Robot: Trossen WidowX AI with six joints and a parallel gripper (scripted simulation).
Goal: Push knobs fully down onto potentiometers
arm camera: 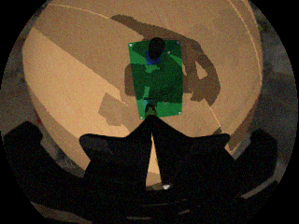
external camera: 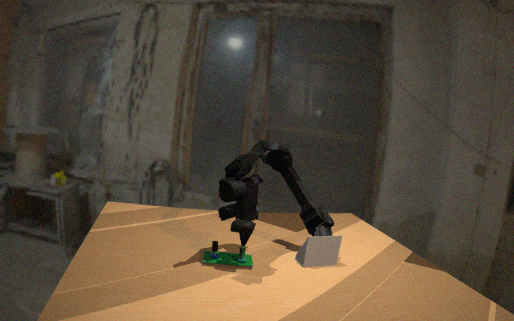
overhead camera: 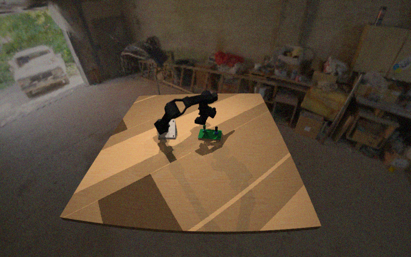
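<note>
Now: gripper tip 20 mm above the green knob. Round my gripper tip: black knob 80 mm ahead, 30 mm to the right, 20 mm below.
</note>
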